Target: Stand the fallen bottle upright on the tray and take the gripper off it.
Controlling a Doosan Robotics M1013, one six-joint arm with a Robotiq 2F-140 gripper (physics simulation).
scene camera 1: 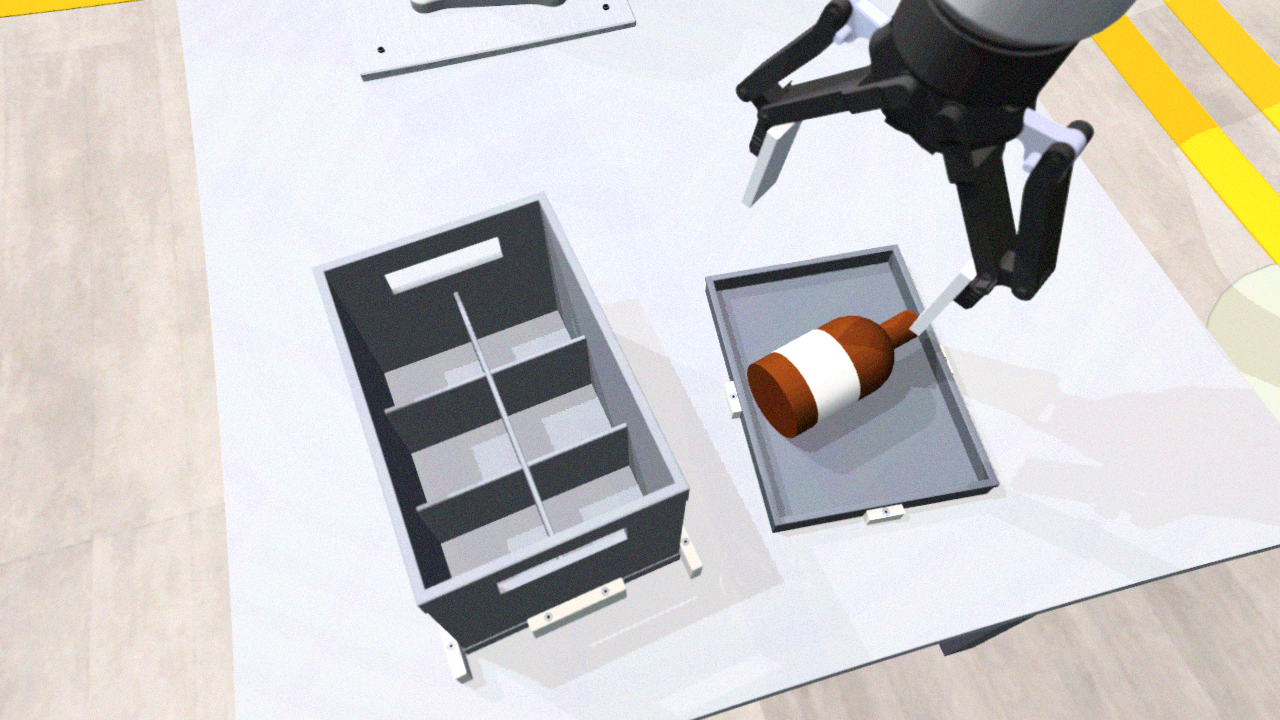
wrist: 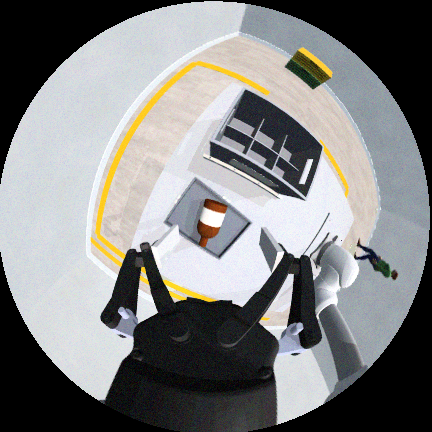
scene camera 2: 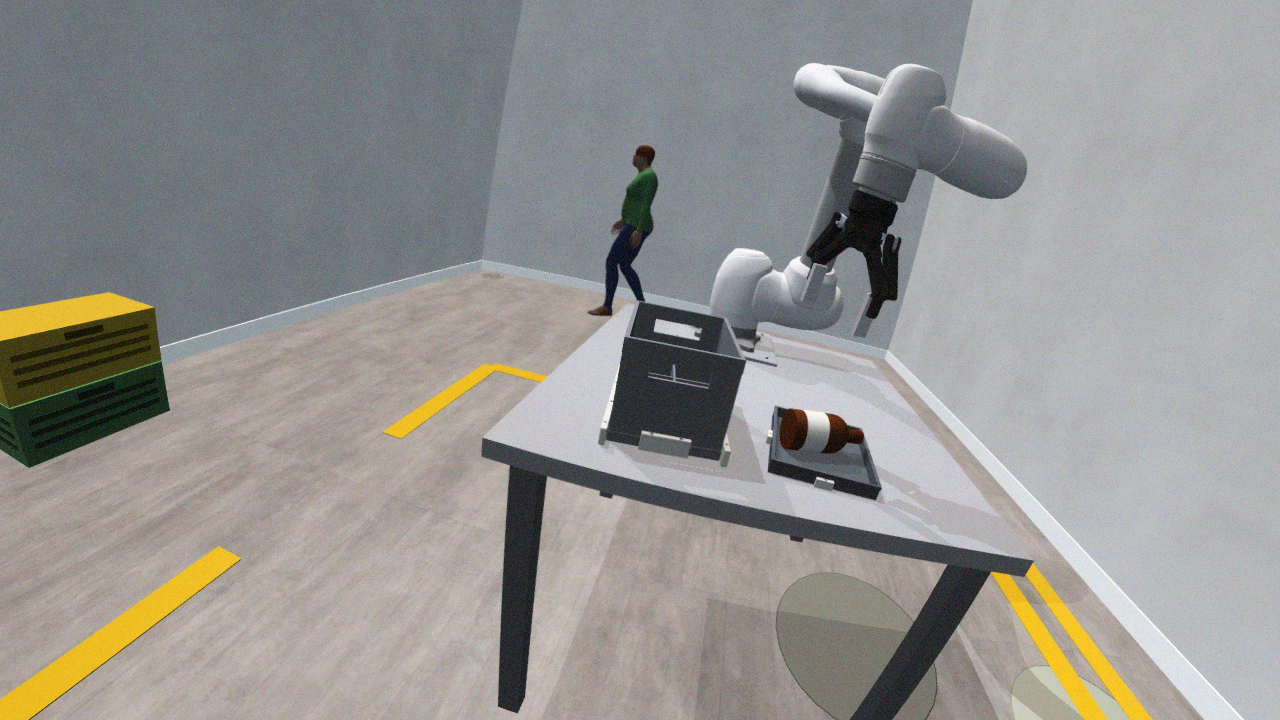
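Note:
A brown bottle is there in the pictures, and so is my gripper, which I can also see in the wrist view and in scene camera 2.

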